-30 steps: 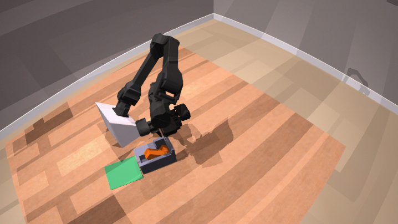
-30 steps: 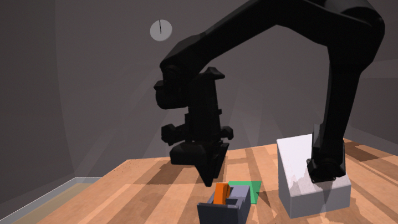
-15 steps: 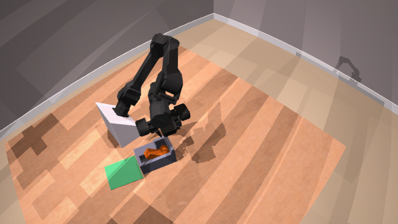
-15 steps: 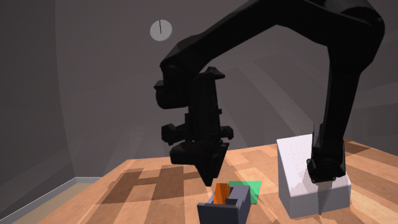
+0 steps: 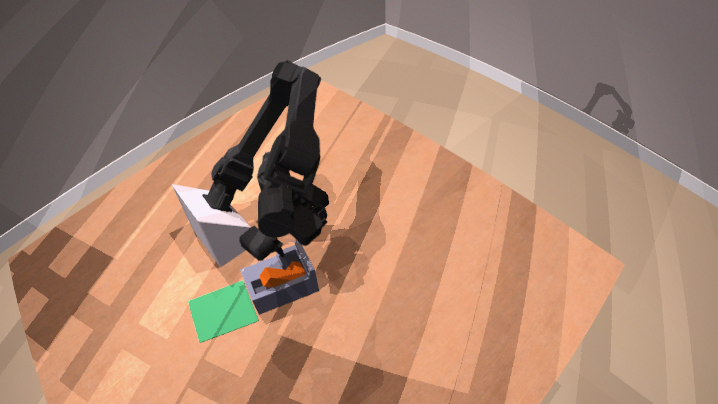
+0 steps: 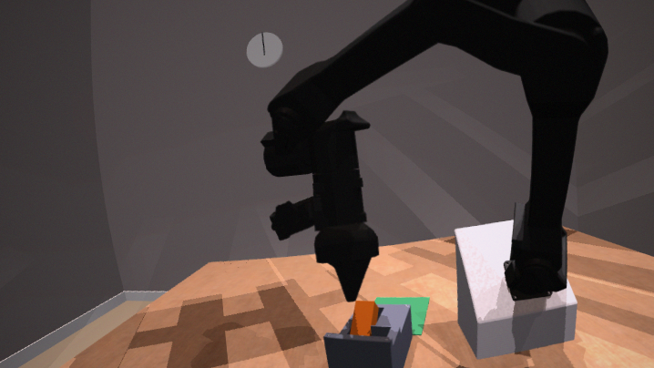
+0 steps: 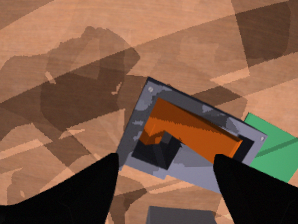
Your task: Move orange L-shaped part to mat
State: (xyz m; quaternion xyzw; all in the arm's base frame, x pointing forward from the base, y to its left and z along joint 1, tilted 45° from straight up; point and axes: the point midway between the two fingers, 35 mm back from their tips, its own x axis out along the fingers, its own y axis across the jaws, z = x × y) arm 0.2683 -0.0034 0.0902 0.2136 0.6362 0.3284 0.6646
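Now: gripper tip 100 mm above the orange L-shaped part, 20 mm to the left of it and 20 mm past it. Round my gripper tip: green mat (190 mm to the right, 160 mm below, 60 mm behind).
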